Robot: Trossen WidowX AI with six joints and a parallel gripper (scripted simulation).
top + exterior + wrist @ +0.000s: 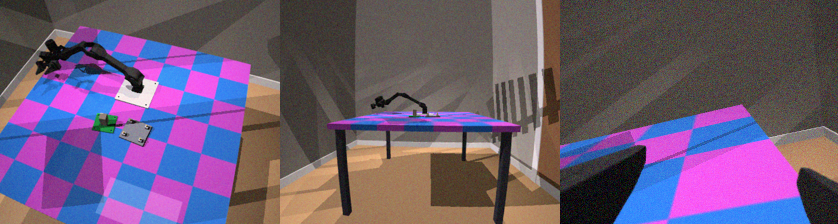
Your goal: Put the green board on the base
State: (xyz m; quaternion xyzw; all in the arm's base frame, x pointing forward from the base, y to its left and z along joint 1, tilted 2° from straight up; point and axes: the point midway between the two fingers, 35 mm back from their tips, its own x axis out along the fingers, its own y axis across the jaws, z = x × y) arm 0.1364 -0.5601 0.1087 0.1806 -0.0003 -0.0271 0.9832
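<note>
Now: gripper tip 460 mm to the right of the green board, 120 mm short of it and 100 mm above it. Also, from my gripper tip: grey base (650 mm to the left, 120 mm below, 120 mm ahead).
</note>
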